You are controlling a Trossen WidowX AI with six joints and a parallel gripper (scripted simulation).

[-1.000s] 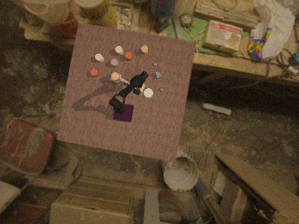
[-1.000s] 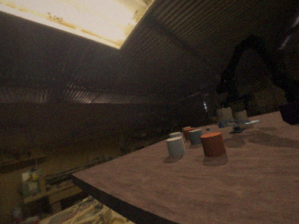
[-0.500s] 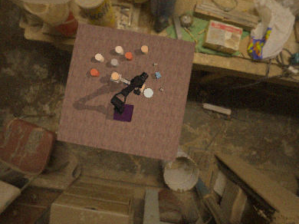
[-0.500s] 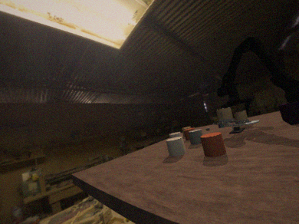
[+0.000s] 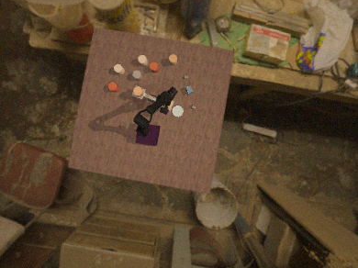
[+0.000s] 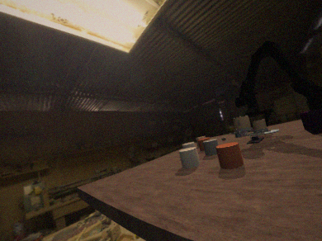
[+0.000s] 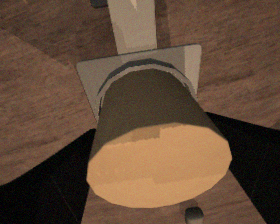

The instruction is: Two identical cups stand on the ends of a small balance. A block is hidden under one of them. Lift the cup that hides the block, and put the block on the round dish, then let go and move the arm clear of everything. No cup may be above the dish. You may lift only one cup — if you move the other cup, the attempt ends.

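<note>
Now: gripper tip 30 mm past the white round dish, 90 mm to the left of it and 40 mm above it. The rest, counted from my gripper tip: balance beam (20 mm ahead, 140 mm to the left, 10 mm below); grey block (10 mm below); small blue block (170 mm ahead, 140 mm to the right, 30 mm below).
</note>
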